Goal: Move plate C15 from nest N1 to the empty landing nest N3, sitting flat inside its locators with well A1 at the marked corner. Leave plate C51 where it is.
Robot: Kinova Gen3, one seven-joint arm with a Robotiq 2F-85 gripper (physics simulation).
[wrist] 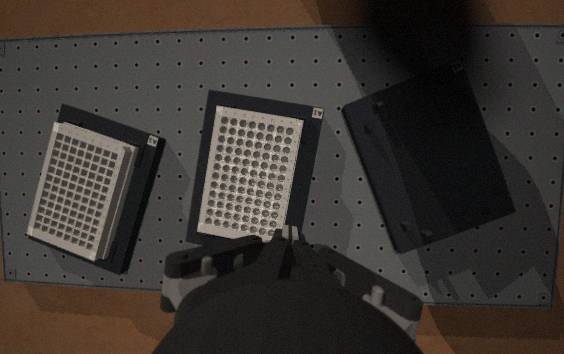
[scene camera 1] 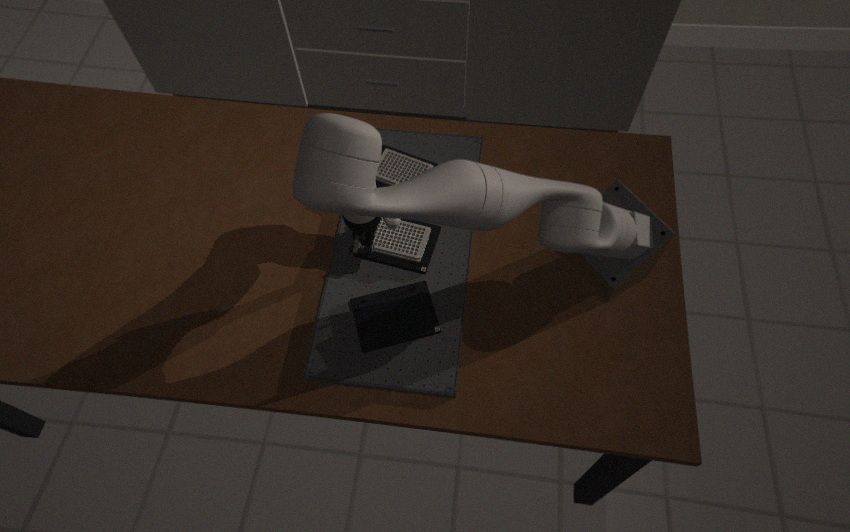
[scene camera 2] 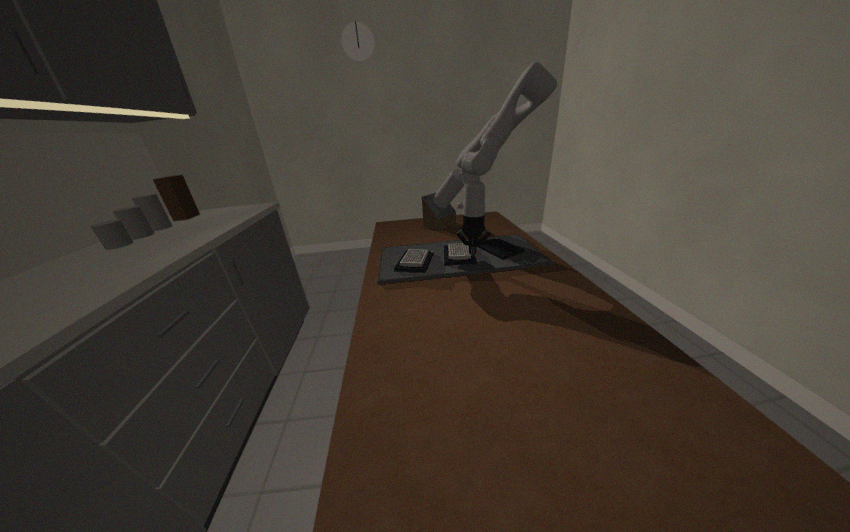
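Note:
A pale plate with round wells [scene camera 1: 401,239] [scene camera 2: 458,251] [wrist: 250,175] lies in the middle dark nest [wrist: 301,185], looking flat. A pale plate with square wells [scene camera 1: 404,166] [scene camera 2: 414,257] [wrist: 77,192] lies in another nest [wrist: 134,200], at the left in the wrist view. Plate names and nest numbers are not readable. The third nest [scene camera 1: 394,319] [scene camera 2: 501,247] [wrist: 450,150] is empty, turned differently and in shadow. Its A1 mark [scene camera 1: 437,329] [wrist: 457,66] is at one corner. My gripper [scene camera 1: 360,250] [scene camera 2: 473,250] [wrist: 288,235] is shut and empty at the round-well plate's end; its exact height is unclear.
The nests stand on a grey perforated board [scene camera 1: 451,376] [scene camera 2: 388,276] [wrist: 165,65] on a brown table [scene camera 1: 188,156] [scene camera 2: 501,376]. My arm [scene camera 1: 488,194] crosses above the board and partly hides the square-well plate in scene camera 1. Drawer cabinets stand behind the table.

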